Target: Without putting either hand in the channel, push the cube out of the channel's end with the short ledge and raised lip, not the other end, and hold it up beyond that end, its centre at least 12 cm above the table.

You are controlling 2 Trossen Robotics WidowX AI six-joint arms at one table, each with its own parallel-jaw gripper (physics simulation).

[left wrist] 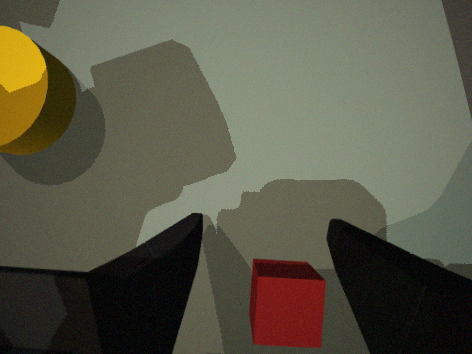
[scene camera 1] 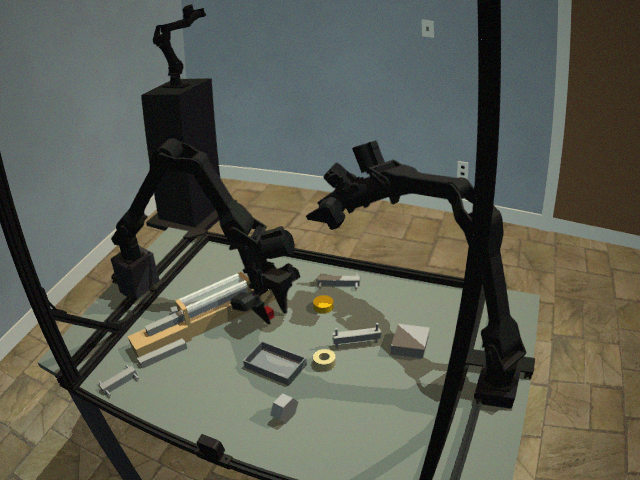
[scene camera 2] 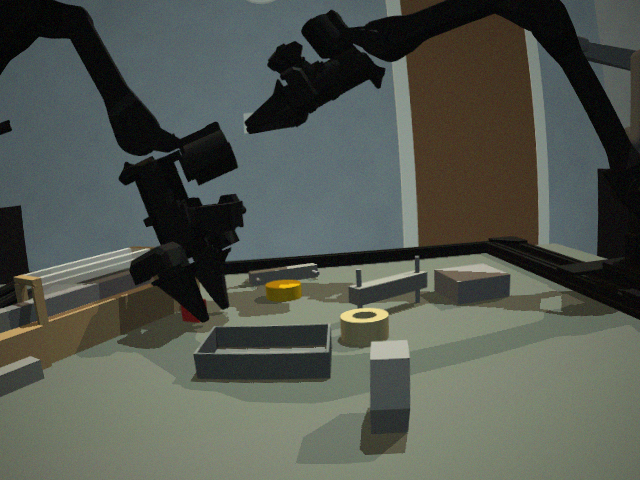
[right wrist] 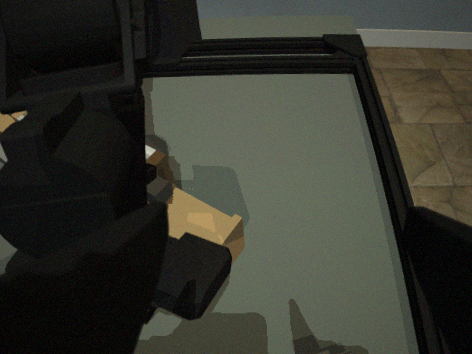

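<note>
The red cube [scene camera 1: 269, 312] [scene camera 2: 192, 312] [left wrist: 287, 311] rests on the table beside the far end of the wooden channel [scene camera 1: 147, 341] [scene camera 2: 77, 330], outside it. A short ledge [right wrist: 200, 216] with a raised lip [right wrist: 237, 227] shows at that end. A grey bar [scene camera 1: 164, 323] sticks out of the near end; a dark grey block [right wrist: 160, 190] shows at the ledge end. My left gripper [scene camera 1: 277, 316] [scene camera 2: 215, 313] [left wrist: 265, 226] is open, pointing down, its fingers around the cube's sides in the wrist view, not gripping it. My right gripper [scene camera 1: 321, 221] [right wrist: 288, 219] is open, high above the table.
A dark tray [scene camera 1: 273, 379] [scene camera 2: 263, 365], a yellow ring [scene camera 1: 315, 357] and a grey block [scene camera 1: 283, 407] stand nearer the front. An orange disc [scene camera 1: 323, 304] [scene camera 2: 283, 290] [left wrist: 20, 100] lies right of the cube. A pegged bar [scene camera 1: 356, 336] and a wedge-coloured block [scene camera 1: 409, 341] stand further right.
</note>
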